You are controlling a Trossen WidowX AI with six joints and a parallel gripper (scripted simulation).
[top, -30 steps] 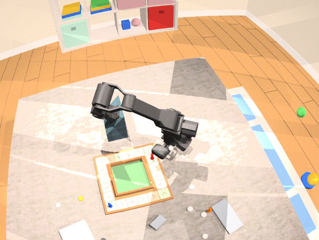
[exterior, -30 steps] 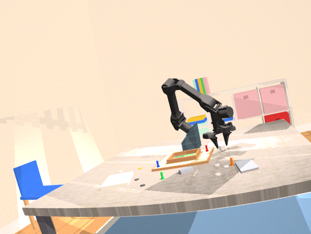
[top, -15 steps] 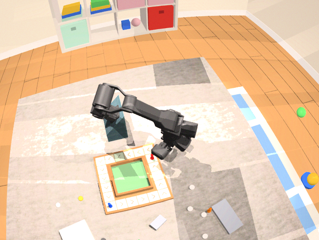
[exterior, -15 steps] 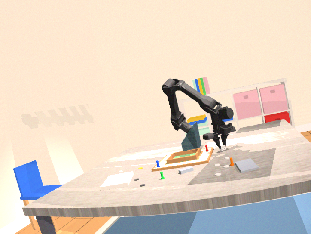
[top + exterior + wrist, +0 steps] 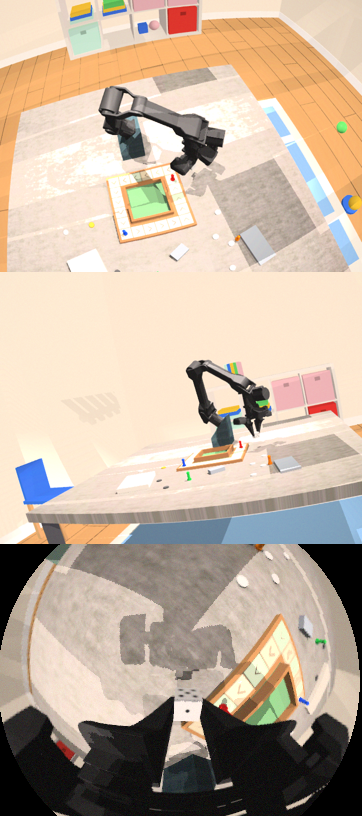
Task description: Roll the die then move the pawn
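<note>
Now: the red pawn 8 cm to the right of my gripper tip, 3 cm below it and 2 cm ahead of it. Round my gripper tip: orange pawn: 32 cm ahead, 11 cm to the left, 4 cm below; then white die: right at my gripper tip; then blue pawn: 28 cm to the right, 22 cm ahead, 3 cm below.
</note>
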